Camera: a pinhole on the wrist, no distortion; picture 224 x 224 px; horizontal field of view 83.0 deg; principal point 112.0 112.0 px. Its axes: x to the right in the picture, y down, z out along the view. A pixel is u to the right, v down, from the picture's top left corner.
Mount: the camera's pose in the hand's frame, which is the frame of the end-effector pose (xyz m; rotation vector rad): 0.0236 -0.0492 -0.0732 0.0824 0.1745 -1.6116
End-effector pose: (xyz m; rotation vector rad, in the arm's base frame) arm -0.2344 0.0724 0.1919 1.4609 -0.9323 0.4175
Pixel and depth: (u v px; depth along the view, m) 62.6 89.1 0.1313
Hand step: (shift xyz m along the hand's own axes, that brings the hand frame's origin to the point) 0.0096 -0.0191 0.0658
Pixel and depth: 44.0 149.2 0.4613
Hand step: 0.1961 0.1144 0.4126
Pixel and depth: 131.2 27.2 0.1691
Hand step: -0.0815 -0.0975 0.0963
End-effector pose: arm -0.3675 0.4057 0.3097 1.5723 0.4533 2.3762
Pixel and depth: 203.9 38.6 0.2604
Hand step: -0.1222 -0.2719 0.1623
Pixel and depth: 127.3 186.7 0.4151
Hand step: 0.2879 -0.1762 0.3126
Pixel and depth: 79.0 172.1 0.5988
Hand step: 0.3474 -0.0043 0.5242
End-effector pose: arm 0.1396 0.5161 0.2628 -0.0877 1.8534 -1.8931
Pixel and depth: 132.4 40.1 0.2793
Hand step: -0.1217 -0.1327 0.2045
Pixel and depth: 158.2 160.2 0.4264
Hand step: 0.2010 -0.2786 0.3119
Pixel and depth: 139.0 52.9 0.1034
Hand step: -0.0200 -0.0859 0.0281
